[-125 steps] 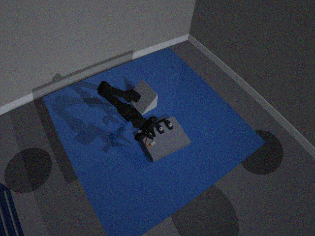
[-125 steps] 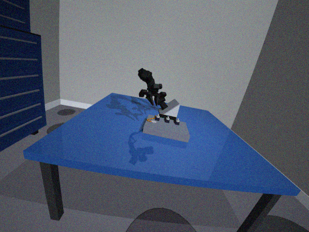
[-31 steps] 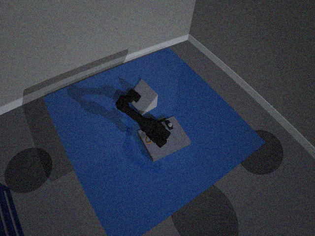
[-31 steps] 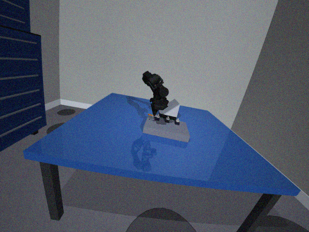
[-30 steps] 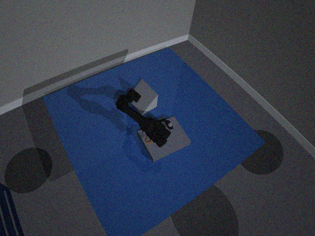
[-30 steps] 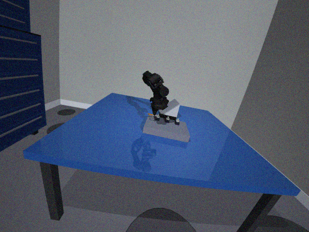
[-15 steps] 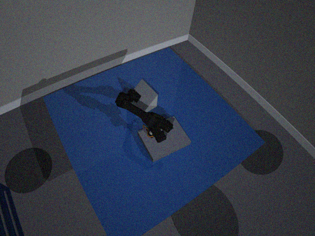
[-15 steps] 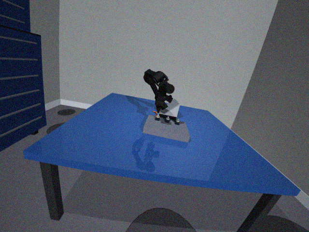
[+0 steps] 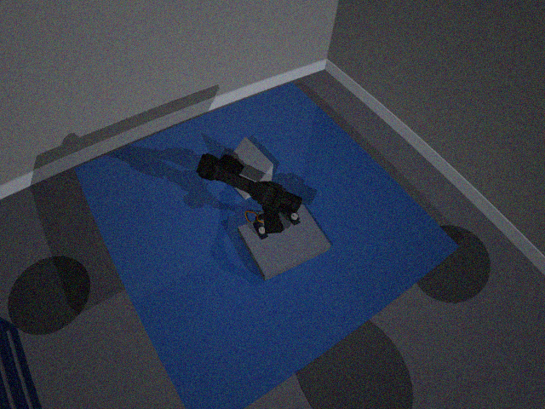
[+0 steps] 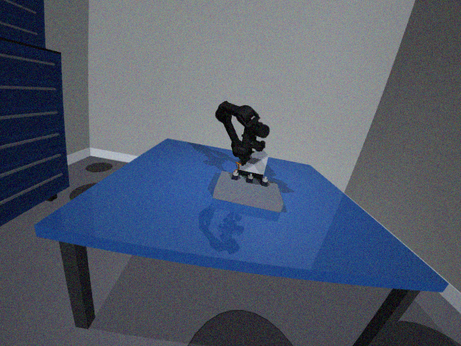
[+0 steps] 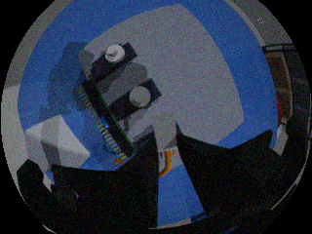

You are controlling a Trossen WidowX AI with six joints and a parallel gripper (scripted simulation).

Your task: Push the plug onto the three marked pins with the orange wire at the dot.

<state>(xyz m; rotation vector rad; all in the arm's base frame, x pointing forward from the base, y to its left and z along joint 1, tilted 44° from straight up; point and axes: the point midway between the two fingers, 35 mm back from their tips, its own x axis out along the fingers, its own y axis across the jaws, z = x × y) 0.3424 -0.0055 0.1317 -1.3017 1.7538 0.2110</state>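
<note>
My gripper tip is 60 mm to the right of the blue band, 60 mm past it and 50 mm above it. Also, from my gripper tip: grey printed holder (100 mm below, 100 mm ahead, 30 mm to the left).
</note>
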